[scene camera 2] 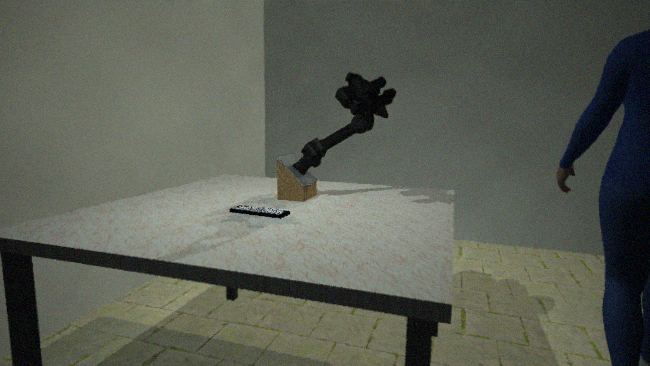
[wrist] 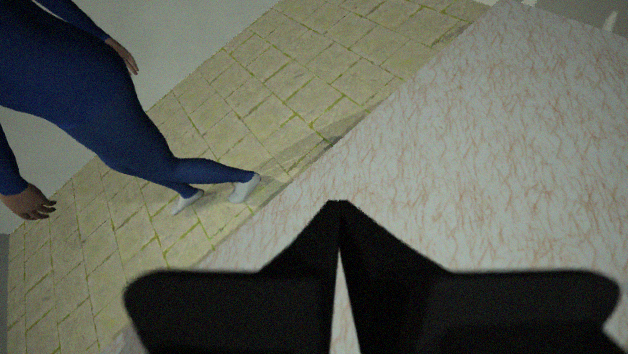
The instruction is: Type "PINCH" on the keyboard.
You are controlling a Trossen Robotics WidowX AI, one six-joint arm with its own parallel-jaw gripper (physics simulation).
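Pixels of known places: gripper, fingertip midpoint: (scene camera 2: 387,117) (wrist: 337,209); arm's base, origin of the base link: (scene camera 2: 299,168).
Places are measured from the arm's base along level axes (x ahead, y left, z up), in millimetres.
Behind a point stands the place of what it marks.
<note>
A small black keyboard (scene camera 2: 259,211) {x 358, y -58, z -111 mm} with pale keys lies flat on the table, in front of the arm's base in the scene view. It does not show in the wrist view, and its letters are too small to read. My gripper (wrist: 337,209) {x 235, y 376, z 228 mm} is shut and empty, with its black fingertips meeting. In the scene view the dark arm is raised high above the table, well away from the keyboard, and the fingertips are hard to make out there.
The arm stands on a wooden wedge-shaped block (scene camera 2: 295,185) {x 96, y 6, z -58 mm} on the pale speckled table (scene camera 2: 350,250) {x 666, y 305, z -124 mm} (wrist: 500,150) {x 536, y 339, z -124 mm}. A person in blue (scene camera 2: 627,175) (wrist: 90,100) stands on the tiled floor (scene camera 2: 500,295) (wrist: 300,75) beyond the table's edge. Walls rise behind the table.
</note>
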